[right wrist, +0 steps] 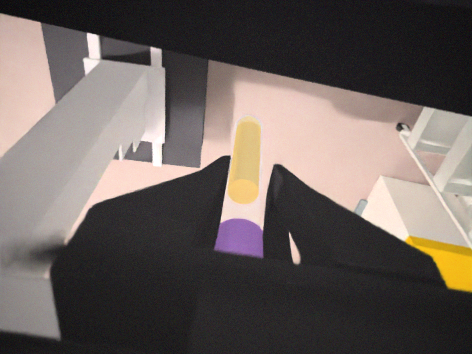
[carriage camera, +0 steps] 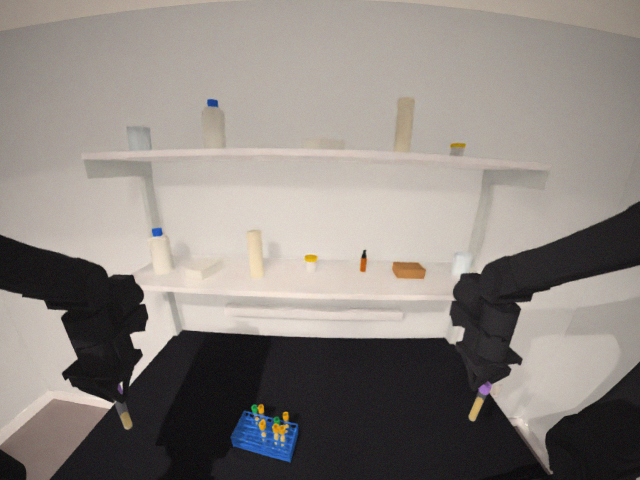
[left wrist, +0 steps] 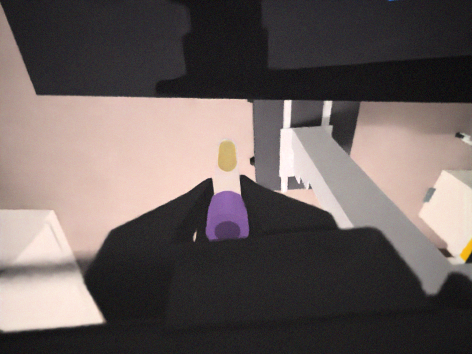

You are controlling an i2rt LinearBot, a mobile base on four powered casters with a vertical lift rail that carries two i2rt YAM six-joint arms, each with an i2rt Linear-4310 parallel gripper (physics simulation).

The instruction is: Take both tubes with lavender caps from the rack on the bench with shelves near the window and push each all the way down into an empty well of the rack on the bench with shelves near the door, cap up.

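Frame: origin at the left arm's base, x left, y back, z up, level; millimetres.
Seen in the pictures: left gripper, between the fingertips: (carriage camera: 120,400) (left wrist: 226,186); right gripper, between the fingertips: (right wrist: 249,174) (carriage camera: 475,388).
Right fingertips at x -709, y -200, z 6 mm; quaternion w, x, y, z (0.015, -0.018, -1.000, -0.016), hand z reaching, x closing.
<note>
Offsets run from my right fingertips to a thing's middle. Level surfaces: height alone.
My left gripper (carriage camera: 120,398) (left wrist: 226,186) is shut on a lavender-capped tube {dx +711, dy -5, dz -18 mm} (carriage camera: 125,417) (left wrist: 227,215), held cap up at the left of the carriage view. My right gripper (carriage camera: 480,386) (right wrist: 249,174) is shut on the other lavender-capped tube {dx +0, dy +18, dz -22 mm} (carriage camera: 476,407) (right wrist: 245,165), held cap up and a little tilted at the right of that view. A blue rack {dx +484, dy -176, dz -411 mm} (carriage camera: 258,448) stands on the black bench top {dz -440 mm} (carriage camera: 361,382) between and apart from both grippers; it holds several tubes with orange and green caps. Which bench this is I cannot tell for sure.
Two white shelves (carriage camera: 310,153) (carriage camera: 330,295) with bottles, jars and boxes hang on the wall behind the bench. A white-and-yellow box (right wrist: 442,260) stands beyond the bench in the right wrist view. A grey beam (left wrist: 345,175) (right wrist: 65,130) shows in both wrist views.
</note>
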